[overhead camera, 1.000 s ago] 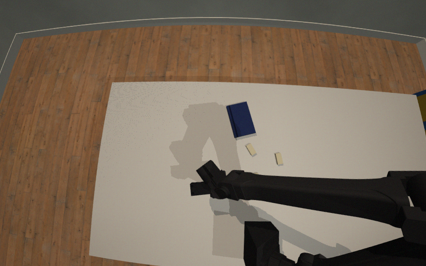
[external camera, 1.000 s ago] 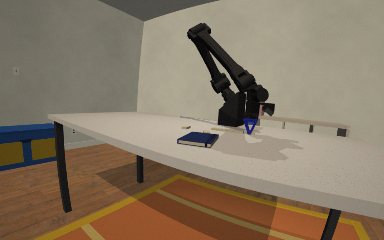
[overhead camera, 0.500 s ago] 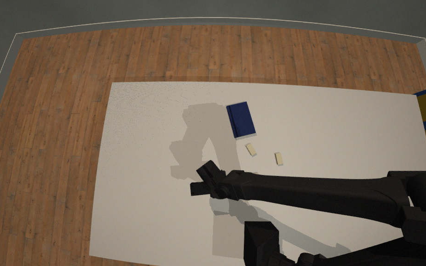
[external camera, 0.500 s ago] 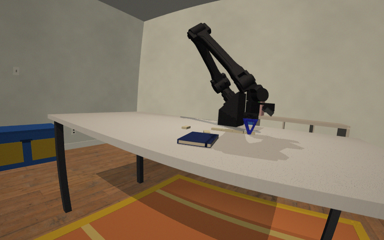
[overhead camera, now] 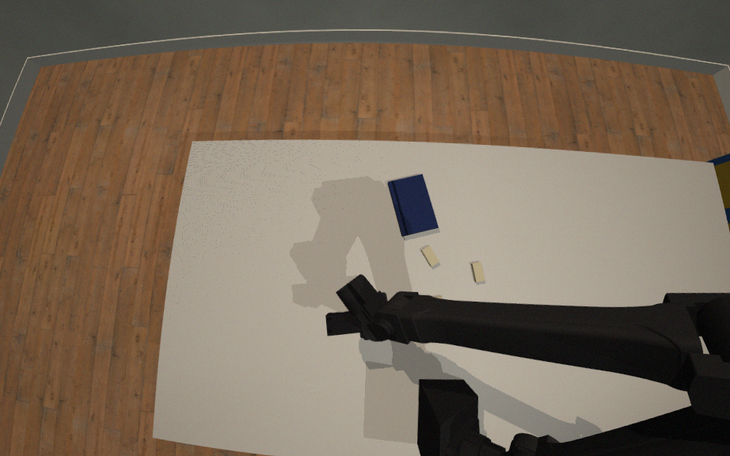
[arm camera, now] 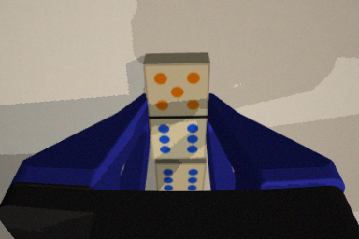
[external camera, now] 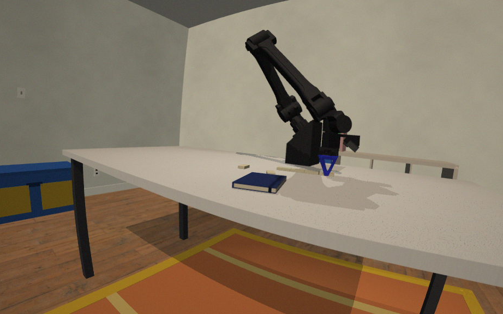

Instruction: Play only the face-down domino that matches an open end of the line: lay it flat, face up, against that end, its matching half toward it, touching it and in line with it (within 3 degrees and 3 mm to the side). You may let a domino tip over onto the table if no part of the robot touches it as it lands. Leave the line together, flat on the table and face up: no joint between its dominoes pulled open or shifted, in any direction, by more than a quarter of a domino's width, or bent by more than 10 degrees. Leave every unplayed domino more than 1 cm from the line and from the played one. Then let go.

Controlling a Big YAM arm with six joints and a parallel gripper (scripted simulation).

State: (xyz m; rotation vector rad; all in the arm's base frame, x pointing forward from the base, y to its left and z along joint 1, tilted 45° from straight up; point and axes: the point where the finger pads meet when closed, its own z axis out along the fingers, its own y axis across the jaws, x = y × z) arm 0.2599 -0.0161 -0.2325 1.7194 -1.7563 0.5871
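The domino lies right at my hand. Also, from my hand: dark blue book 28 cm ahead, 14 cm to the right.
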